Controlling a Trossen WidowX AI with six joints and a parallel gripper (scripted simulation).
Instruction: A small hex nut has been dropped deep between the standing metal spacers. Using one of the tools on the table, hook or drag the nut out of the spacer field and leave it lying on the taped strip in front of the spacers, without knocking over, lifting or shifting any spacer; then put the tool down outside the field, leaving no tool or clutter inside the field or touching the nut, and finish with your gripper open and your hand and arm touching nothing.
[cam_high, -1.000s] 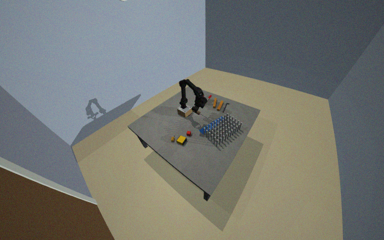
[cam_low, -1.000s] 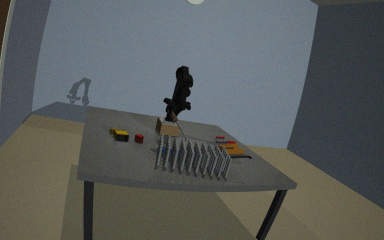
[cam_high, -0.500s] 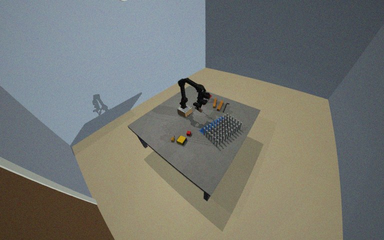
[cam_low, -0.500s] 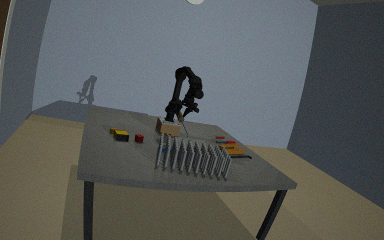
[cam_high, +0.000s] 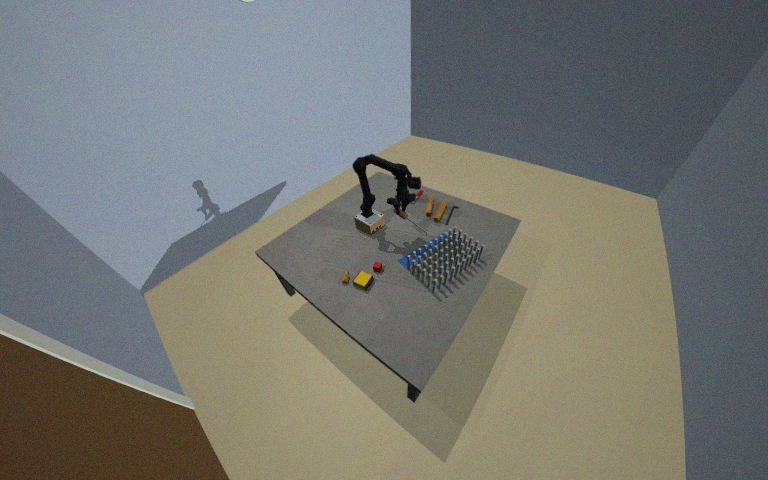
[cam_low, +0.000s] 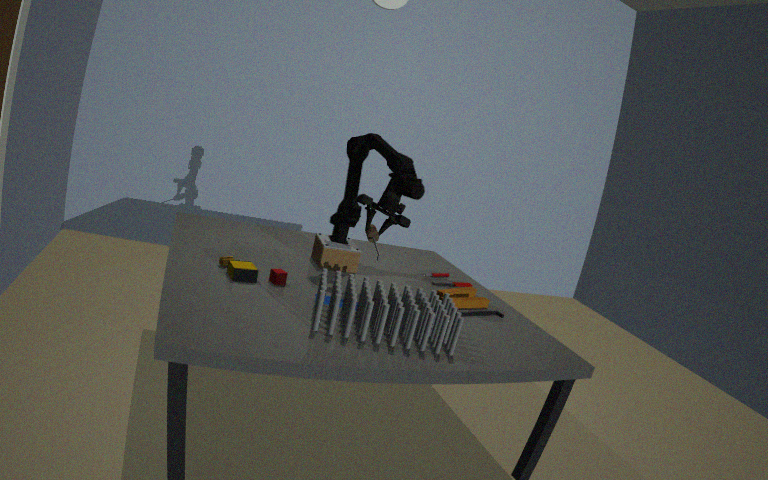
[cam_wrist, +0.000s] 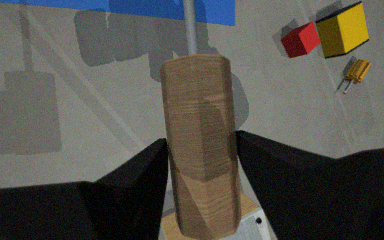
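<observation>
My gripper tip is now 190 mm short of the blue taped strip, 10 mm to the right of it and 190 mm above it. The rest, counted from my gripper tip: red cube (70 mm ahead, 290 mm to the right, 170 mm below); yellow block (70 mm ahead, 410 mm to the right, 170 mm below); metal-shafted tool (100 mm ahead, 10 mm to the right, 10 mm below).
</observation>
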